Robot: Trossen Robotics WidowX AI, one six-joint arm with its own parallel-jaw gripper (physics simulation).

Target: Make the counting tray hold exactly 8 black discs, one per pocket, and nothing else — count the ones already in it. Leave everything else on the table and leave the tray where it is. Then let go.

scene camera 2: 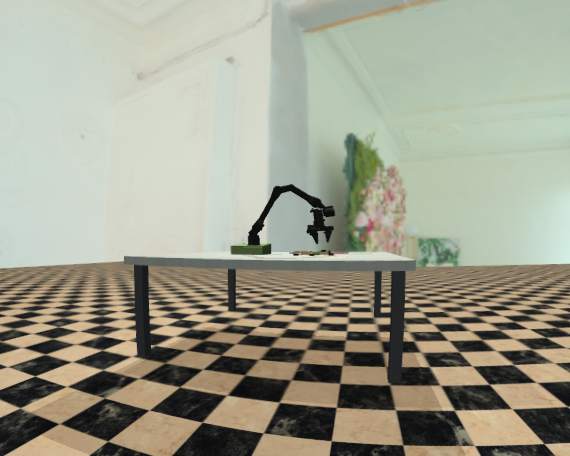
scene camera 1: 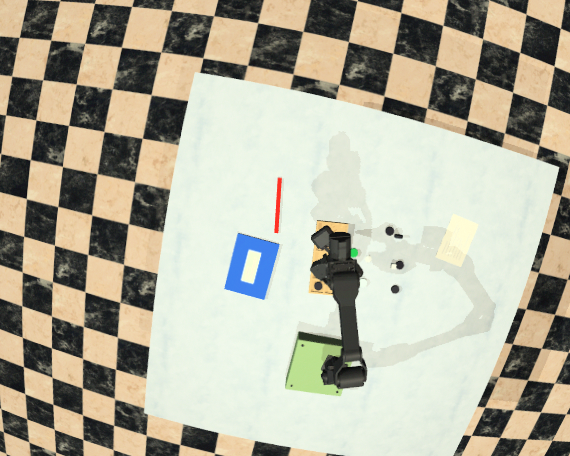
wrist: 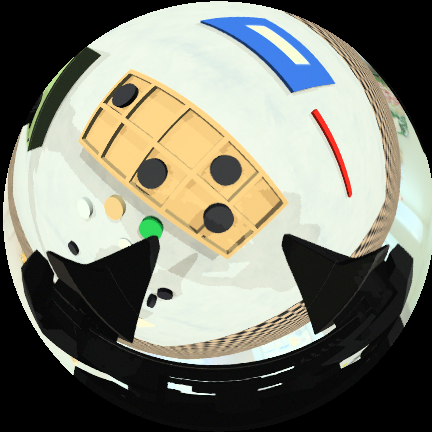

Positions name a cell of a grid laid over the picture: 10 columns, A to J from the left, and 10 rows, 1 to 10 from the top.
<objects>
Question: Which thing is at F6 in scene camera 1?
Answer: My gripper.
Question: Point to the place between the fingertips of my gripper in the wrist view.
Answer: F6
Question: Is my gripper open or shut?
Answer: Open.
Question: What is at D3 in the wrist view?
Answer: A tan counting tray.
</objects>
